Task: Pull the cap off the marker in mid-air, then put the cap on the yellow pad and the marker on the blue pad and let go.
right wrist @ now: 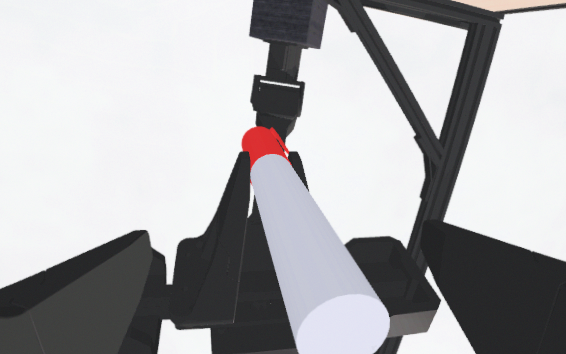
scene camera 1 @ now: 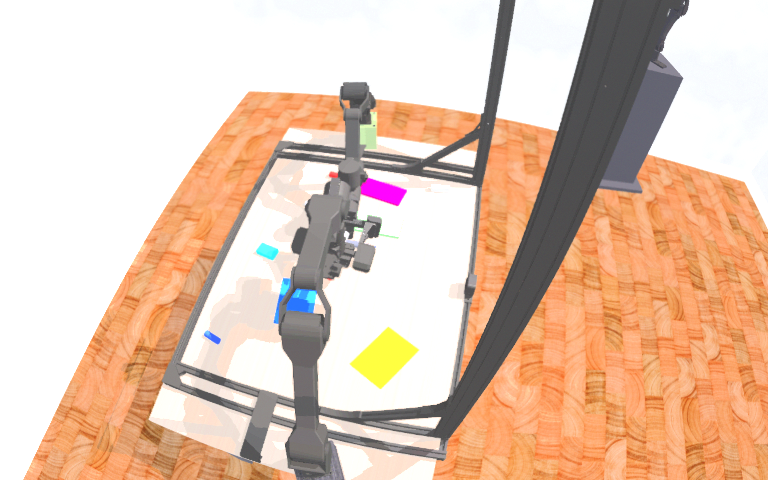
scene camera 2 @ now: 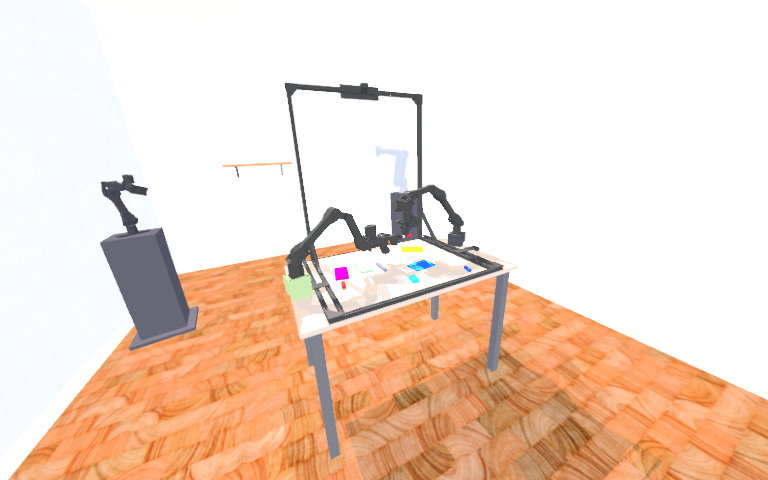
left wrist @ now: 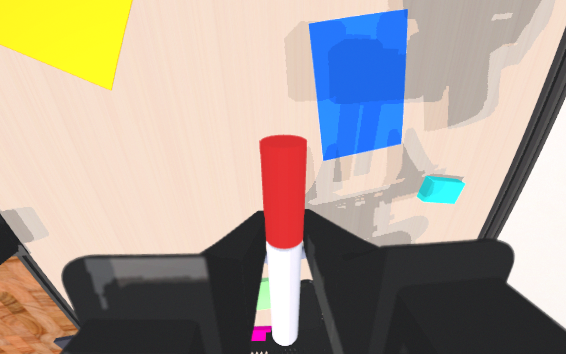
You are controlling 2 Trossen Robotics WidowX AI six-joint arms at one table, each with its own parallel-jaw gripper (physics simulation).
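Where they show: left gripper, between the fingertips: [right wrist: 270, 154] [scene camera 2: 405, 237] [left wrist: 283, 218]; right gripper, between the fingertips: [right wrist: 287, 239] [scene camera 2: 398, 236] [left wrist: 286, 300]; left arm's base, origin of its link: [right wrist: 286, 43] [scene camera 1: 315, 463] [scene camera 2: 456, 232]; right arm's base, origin of its link: [scene camera 1: 362, 119] [scene camera 2: 296, 275].
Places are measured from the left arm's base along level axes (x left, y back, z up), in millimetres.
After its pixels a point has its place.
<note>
The marker, with a white body [left wrist: 285, 300] @[x -176, y -503, z 84 mm] [right wrist: 310, 240] @[x -187, y -533, z 66 mm] and a red cap [left wrist: 284, 190] @[x -142, y -441, z 84 mm] [right wrist: 260, 142] @[x -144, y -455, z 67 mm] [scene camera 2: 408, 235] @[x -136, y -452, z 79 mm], is in the air with the cap on. My left gripper [left wrist: 283, 218] @[x -153, y -464, z 68 mm] [right wrist: 270, 154] @[x -153, y -464, z 68 mm] is shut on the red cap. My right gripper [right wrist: 287, 239] @[x -176, y -504, z 83 mm] is open wide, its fingers apart on both sides of the white body, whose free end points toward the right wrist camera. The yellow pad [scene camera 1: 385, 357] @[x -227, y -260, z -87 mm] [scene camera 2: 412, 249] @[x -220, y -266, z -87 mm] [left wrist: 65, 35] @[x -258, y -289, z -87 mm] and the blue pad [scene camera 1: 299, 302] @[x -42, y -475, z -87 mm] [scene camera 2: 420, 264] @[x -41, y -472, z -87 mm] [left wrist: 365, 75] @[x -24, y -465, z -87 mm] lie on the table. The left arm partly hides the blue pad in scene camera 1.
A cyan block [scene camera 1: 266, 251] @[x 30, y -663, z -73 mm] [left wrist: 442, 190] @[x 26, y -663, z -73 mm] lies near the blue pad. A small blue piece [scene camera 1: 212, 337] @[x 221, y -403, z -66 mm] [scene camera 2: 467, 268] @[x 228, y -421, z -70 mm], a magenta pad [scene camera 1: 384, 191] @[x -373, y -814, z -80 mm] [scene camera 2: 341, 273] @[x -354, y -831, z -80 mm] and a red piece [scene camera 2: 343, 285] @[x -220, y -941, z -68 mm] also lie on the table. A dark frame [right wrist: 480, 100] @[x -323, y -15, z 37 mm] borders it. The two arms are close together.
</note>
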